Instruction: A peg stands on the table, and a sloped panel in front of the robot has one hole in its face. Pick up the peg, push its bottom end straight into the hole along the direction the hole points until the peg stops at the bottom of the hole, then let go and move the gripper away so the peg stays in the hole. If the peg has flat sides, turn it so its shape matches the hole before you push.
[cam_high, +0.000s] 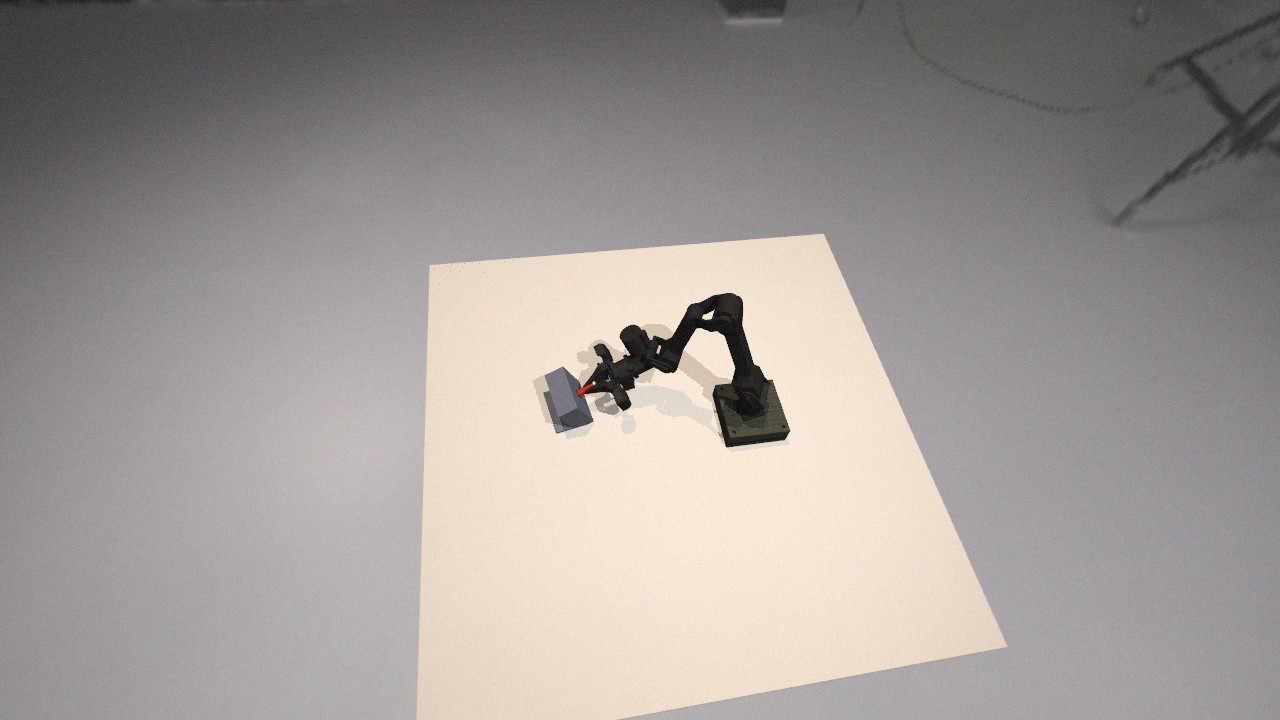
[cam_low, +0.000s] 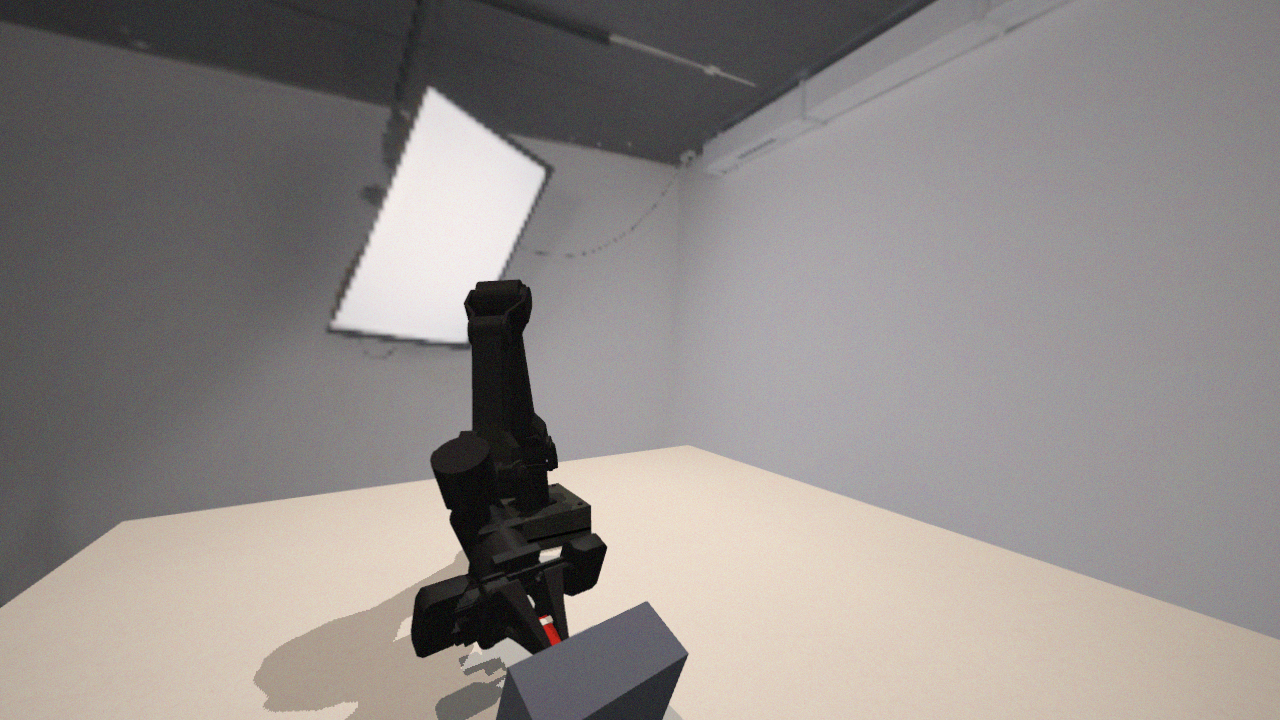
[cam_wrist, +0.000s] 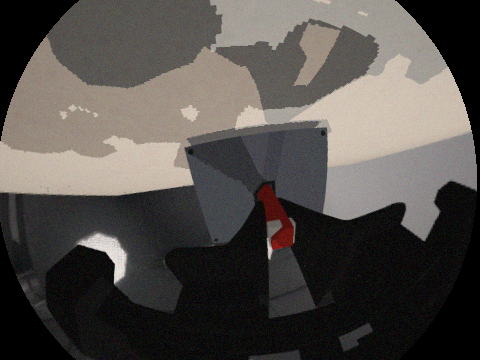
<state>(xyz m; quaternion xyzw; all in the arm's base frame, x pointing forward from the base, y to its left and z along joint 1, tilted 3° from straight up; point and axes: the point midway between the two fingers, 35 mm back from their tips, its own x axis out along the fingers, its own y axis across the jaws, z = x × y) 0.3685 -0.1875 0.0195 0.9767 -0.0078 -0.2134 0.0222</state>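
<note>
Now: the grey sloped panel 4 cm ahead of my gripper tip and 2 cm below it. Also, from my gripper tip: thin red peg (2 cm behind, 1 cm above).
</note>
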